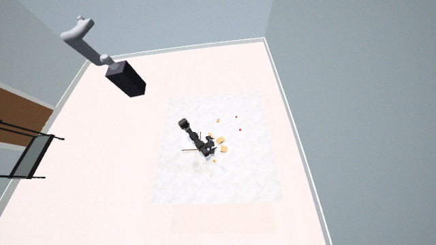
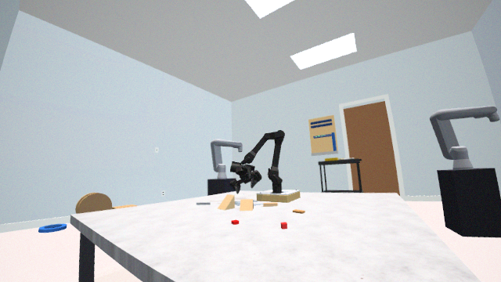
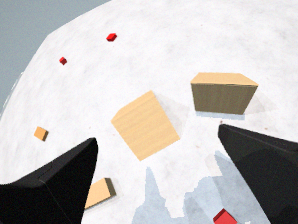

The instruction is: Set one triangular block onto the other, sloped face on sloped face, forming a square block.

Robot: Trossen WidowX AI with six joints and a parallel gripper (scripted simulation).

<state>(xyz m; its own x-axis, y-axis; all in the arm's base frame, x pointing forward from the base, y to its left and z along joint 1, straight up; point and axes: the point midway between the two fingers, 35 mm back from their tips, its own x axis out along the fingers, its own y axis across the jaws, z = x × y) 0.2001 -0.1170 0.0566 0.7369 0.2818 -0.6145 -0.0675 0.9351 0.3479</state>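
Right now the triangular block is 6 cm below my gripper tip, 5 cm ahead of it and 4 cm to the left of it. Also, from my gripper tip: grey bar (26 cm to the right, 8 cm below, 3 cm ahead); tan slab (13 cm to the left, 8 cm below, 5 cm behind).
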